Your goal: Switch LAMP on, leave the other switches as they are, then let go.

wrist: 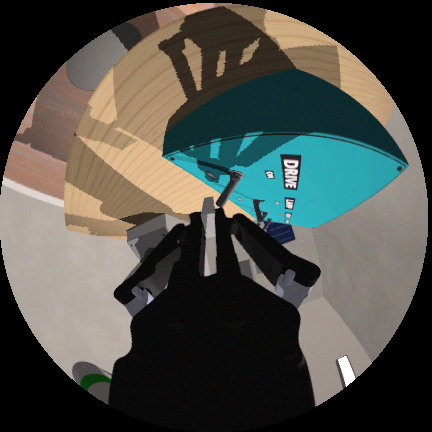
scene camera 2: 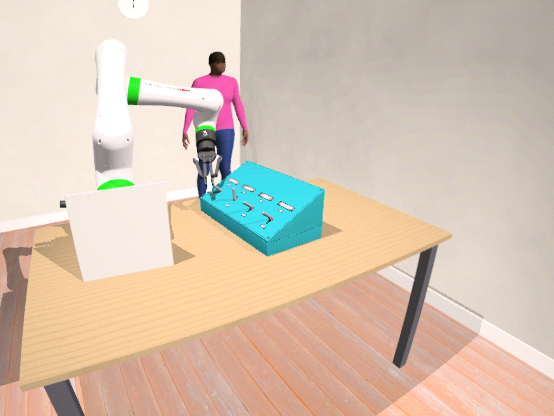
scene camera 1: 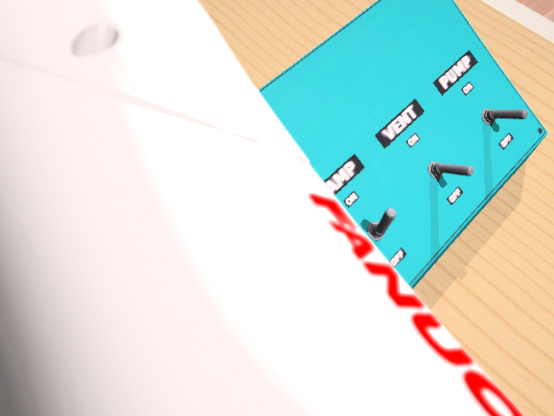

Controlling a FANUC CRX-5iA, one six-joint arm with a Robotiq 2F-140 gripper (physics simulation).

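Seen in the pictures: gripper, fingertip midpoint: (wrist: 209, 205) (scene camera 2: 210, 192); arm's base, link origin: (scene camera 2: 119, 214).
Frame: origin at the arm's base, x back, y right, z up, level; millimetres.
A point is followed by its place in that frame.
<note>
The turquoise switch panel (scene camera 1: 325, 100) {x -600, y -15, z 5 mm} (scene camera 2: 295, 187) {x -613, y 125, z 11 mm} (wrist: 345, 175) {x -588, y -205, z -1 mm} stands on the table. The LAMP lever (scene camera 1: 385, 221) {x -461, y -73, z -29 mm} (scene camera 2: 234, 194) {x -462, y -62, z -42 mm} (wrist: 258, 209) {x -466, y -71, z -43 mm} leans toward ON. The VENT lever (scene camera 1: 455, 170) {x -447, y 48, z -41 mm} (scene camera 2: 248, 205) {x -451, y 57, z -48 mm} and PUMP lever (scene camera 1: 507, 114) {x -450, y 168, z -42 mm} (scene camera 2: 268, 217) {x -454, y 177, z -54 mm} lean toward OFF. The DRIVE lever (wrist: 229, 189) {x -454, y -191, z -45 mm} leans toward OFF in the wrist view; the arm hides it in scene camera 1. My gripper (scene camera 2: 212, 189) {x -405, y -161, z -52 mm} (wrist: 209, 205) {x -405, y -161, z -52 mm} is shut and empty, its tips close beside the DRIVE lever on the OFF side. I cannot tell whether they touch it.
A white upright board (scene camera 2: 120, 232) {x 24, y 98, z -18 mm} stands on the wooden table (scene camera 2: 200, 295) {x -123, y 318, z -161 mm}, left of the panel in scene camera 2. My white arm (scene camera 1: 175, 250) {x -411, y -359, z 364 mm} (scene camera 2: 165, 94) {x -300, y -340, z 341 mm} fills much of scene camera 1. A person in pink (scene camera 2: 227, 85) stands behind the table.
</note>
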